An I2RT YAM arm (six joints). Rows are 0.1 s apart.
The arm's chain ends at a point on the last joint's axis. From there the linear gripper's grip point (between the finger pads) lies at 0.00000 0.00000 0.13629 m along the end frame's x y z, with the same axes.
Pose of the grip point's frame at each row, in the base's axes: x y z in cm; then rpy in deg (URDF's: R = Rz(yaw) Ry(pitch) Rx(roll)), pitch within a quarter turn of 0, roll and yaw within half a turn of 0:
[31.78 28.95 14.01 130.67 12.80 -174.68]
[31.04 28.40 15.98 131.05 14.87 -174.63]
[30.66 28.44 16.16 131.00 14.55 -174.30]
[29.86 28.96 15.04 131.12 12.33 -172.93]
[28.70 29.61 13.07 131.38 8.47 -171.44]
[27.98 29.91 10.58 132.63 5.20 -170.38]
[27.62 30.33 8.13 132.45 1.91 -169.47]
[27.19 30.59 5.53 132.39 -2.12 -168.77]
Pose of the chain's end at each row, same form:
[30.78 18.47 22.67 130.67 12.80 -174.68]
[29.72 17.95 24.63 131.05 14.87 -174.63]
[29.45 17.98 24.81 131.00 14.55 -174.30]
[29.22 18.54 23.80 131.12 12.33 -172.93]
[28.91 19.30 21.98 131.38 8.47 -171.44]
[28.83 19.88 19.77 132.63 5.20 -170.38]
[29.16 20.39 17.32 132.45 1.91 -169.47]
[29.48 20.78 14.71 132.39 -2.12 -168.77]

